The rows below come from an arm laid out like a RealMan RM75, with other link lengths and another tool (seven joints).
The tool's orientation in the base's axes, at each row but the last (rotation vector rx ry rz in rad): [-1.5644, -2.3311, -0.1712]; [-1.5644, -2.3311, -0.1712]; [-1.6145, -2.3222, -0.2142]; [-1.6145, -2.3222, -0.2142]
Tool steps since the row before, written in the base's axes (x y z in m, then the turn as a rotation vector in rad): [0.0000, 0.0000, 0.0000, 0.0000, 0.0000, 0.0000]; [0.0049, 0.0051, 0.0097, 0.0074, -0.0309, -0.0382]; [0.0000, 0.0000, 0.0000, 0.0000, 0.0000, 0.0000]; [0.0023, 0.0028, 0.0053, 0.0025, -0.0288, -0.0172]
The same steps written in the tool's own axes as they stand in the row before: [0.0000, 0.0000, 0.0000, 0.0000, 0.0000, 0.0000]; [0.0060, 0.0057, -0.0087, -0.0424, -0.0022, 0.0258]; [0.0000, 0.0000, 0.0000, 0.0000, 0.0000, 0.0000]; [0.0035, 0.0029, -0.0046, -0.0320, -0.0071, 0.0074]
